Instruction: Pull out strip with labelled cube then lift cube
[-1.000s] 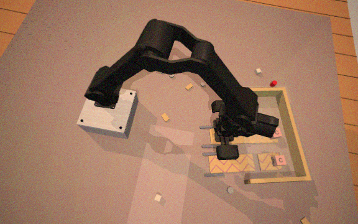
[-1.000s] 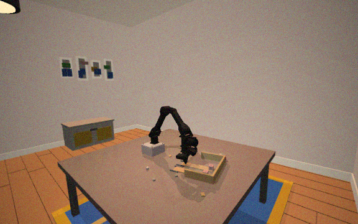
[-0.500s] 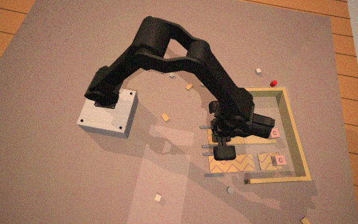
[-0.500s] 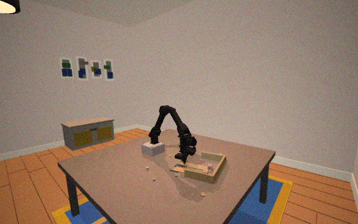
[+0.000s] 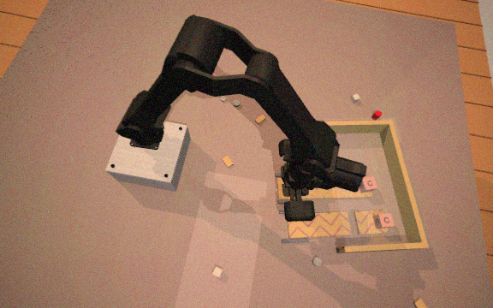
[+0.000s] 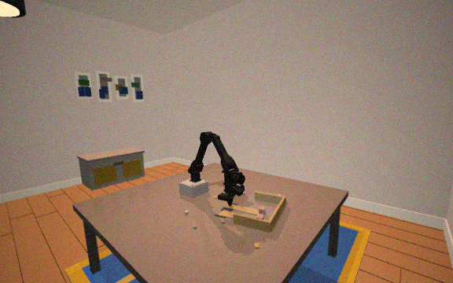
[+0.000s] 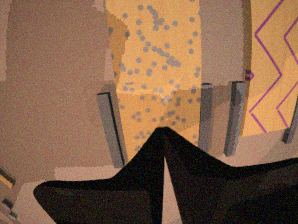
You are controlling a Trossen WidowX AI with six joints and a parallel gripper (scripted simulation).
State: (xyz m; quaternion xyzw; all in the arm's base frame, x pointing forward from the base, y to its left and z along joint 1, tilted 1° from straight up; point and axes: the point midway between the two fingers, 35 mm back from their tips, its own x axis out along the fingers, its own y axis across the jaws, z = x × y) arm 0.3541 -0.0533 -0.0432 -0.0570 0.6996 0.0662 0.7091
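The dotted strip is 9 cm ahead of my gripper tip and 2 cm to the left of it. The rest, counted from my gripper tip: red cylinder: 23 cm ahead, 25 cm to the left, 1 cm above.
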